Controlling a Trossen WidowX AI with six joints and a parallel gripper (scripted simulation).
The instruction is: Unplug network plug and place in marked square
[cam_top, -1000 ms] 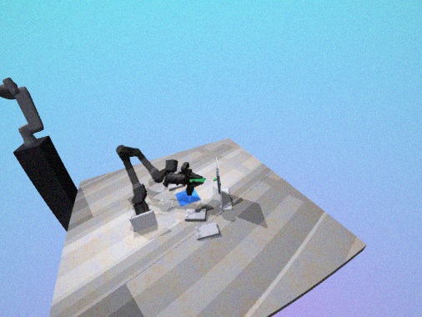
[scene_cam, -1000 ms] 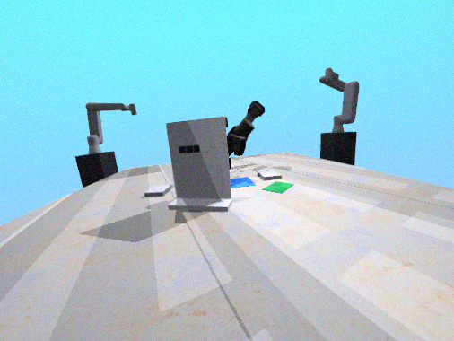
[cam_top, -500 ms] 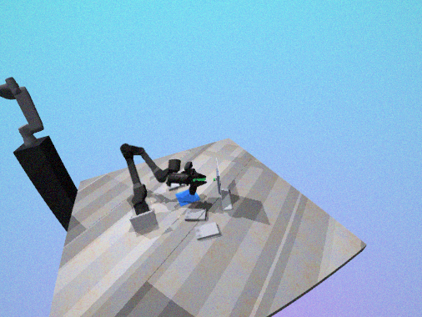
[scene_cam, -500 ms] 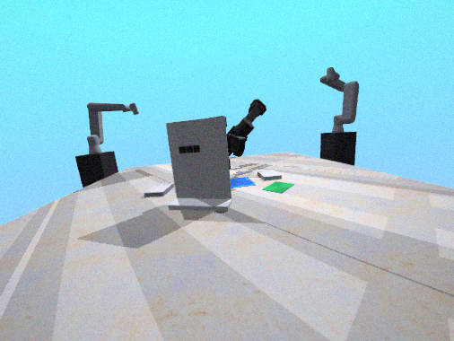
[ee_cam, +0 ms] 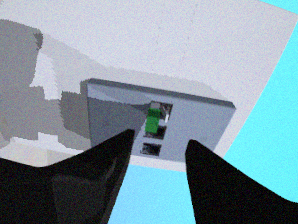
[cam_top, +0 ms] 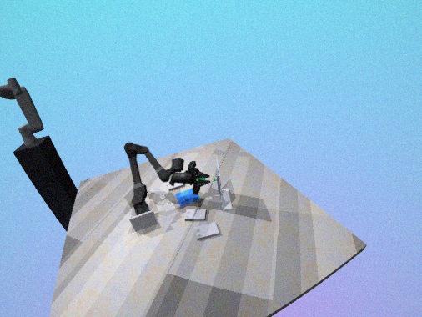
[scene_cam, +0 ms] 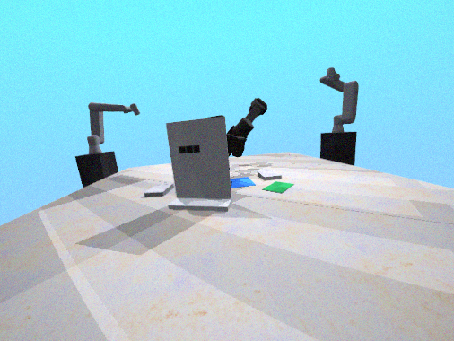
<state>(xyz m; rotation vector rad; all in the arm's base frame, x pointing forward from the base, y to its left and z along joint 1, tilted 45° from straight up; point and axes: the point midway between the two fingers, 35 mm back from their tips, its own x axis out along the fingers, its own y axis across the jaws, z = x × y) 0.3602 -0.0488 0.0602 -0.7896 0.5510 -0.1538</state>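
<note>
My gripper tip is now 50 mm short of the white upright panel, 30 mm to the left of it and 50 mm above it. The rest, counted from my gripper tip: blue marked square 120 mm behind, 100 mm to the left, 160 mm below; then green patch 20 mm behind, 230 mm to the left, 160 mm below.
</note>
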